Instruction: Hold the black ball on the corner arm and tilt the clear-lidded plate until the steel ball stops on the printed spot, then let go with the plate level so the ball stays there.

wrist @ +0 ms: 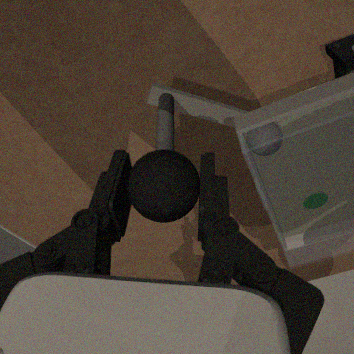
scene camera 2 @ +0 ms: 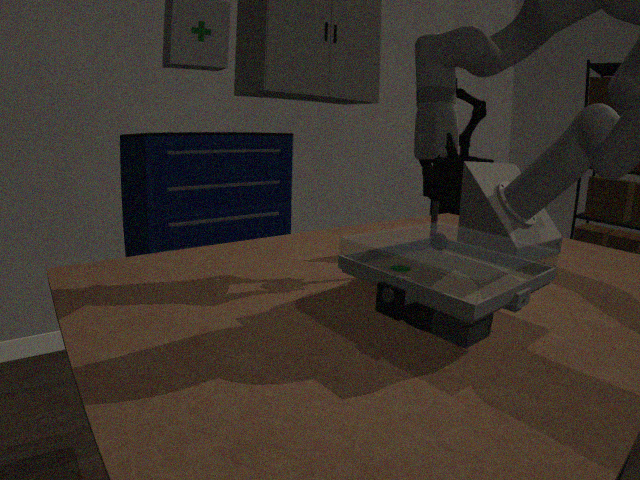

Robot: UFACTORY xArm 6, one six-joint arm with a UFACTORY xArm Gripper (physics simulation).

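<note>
My gripper point(scene camera 2: 435, 190) point(wrist: 165, 168) is shut on the black ball point(wrist: 164, 175), which sits on top of a grey post point(wrist: 165, 131) on the corner arm point(wrist: 210, 108). In scene camera 2 the ball cannot be made out against the dark fingers. The clear-lidded plate point(scene camera 2: 413, 289) point(wrist: 263, 197) looks close to level. The steel ball point(scene camera 2: 438, 241) point(wrist: 265, 138) is inside it, at the corner nearest the arm. The green printed spot point(scene camera 2: 400, 268) point(wrist: 315, 201) lies apart from the steel ball, further along the plate.
A dark base point(scene camera 2: 462, 331) supports the plate from below on the wooden table point(scene camera 2: 258, 418). A pale wedge-shaped mount point(scene camera 2: 481, 211) with another grey arm point(scene camera 2: 553, 170) stands behind and to the right of the plate. A blue drawer cabinet point(scene camera 2: 222, 201) is beyond the table.
</note>
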